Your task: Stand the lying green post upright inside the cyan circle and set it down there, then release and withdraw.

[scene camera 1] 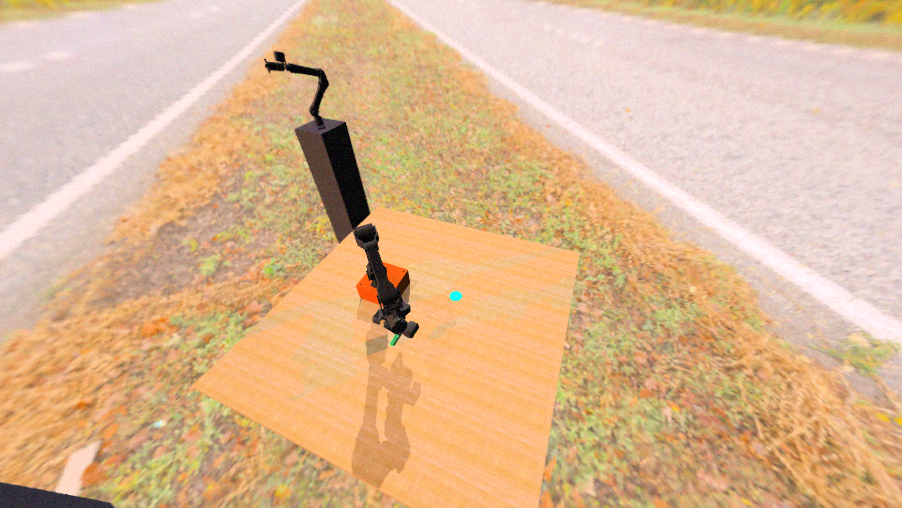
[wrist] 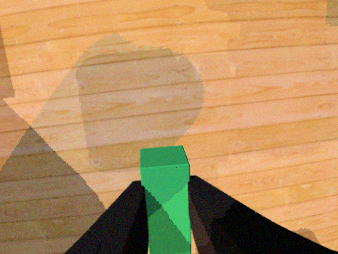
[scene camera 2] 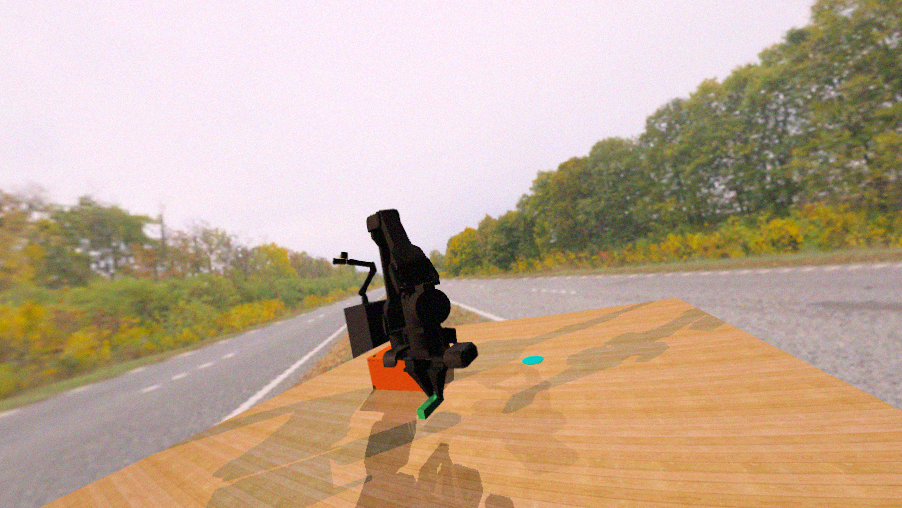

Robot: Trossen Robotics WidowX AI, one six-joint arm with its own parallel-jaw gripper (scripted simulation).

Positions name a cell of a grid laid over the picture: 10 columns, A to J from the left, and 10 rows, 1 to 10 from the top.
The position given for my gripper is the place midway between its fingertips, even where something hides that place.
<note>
My gripper (scene camera 2: E8) holds a green post.
My gripper shows as well in the wrist view (wrist: E8).
</note>
